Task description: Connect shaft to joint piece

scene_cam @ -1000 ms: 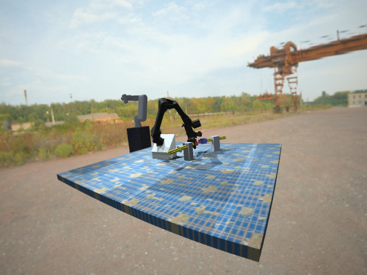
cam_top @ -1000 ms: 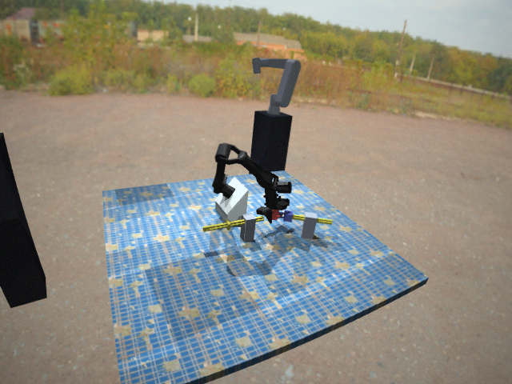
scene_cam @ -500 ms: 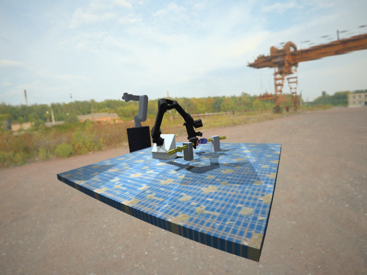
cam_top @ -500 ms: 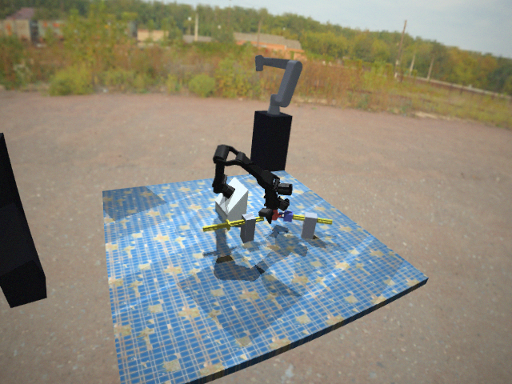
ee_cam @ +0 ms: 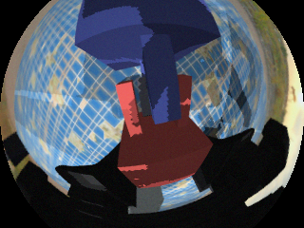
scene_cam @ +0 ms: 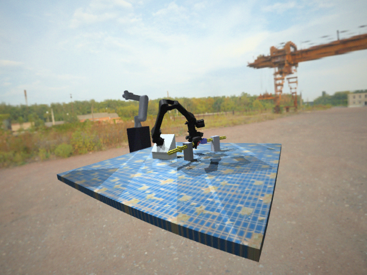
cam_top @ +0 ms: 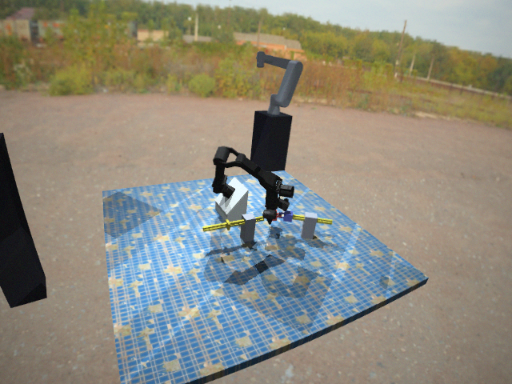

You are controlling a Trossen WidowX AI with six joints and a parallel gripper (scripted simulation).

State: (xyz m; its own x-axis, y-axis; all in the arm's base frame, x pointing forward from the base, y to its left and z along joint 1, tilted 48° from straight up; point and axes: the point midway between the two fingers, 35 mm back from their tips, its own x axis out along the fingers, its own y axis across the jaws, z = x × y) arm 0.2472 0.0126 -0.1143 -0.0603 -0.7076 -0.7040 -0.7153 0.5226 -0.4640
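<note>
Right now the red square joint piece is 4 cm above my gripper tip, 1 cm to the left of it and 1 cm ahead of it.
</note>
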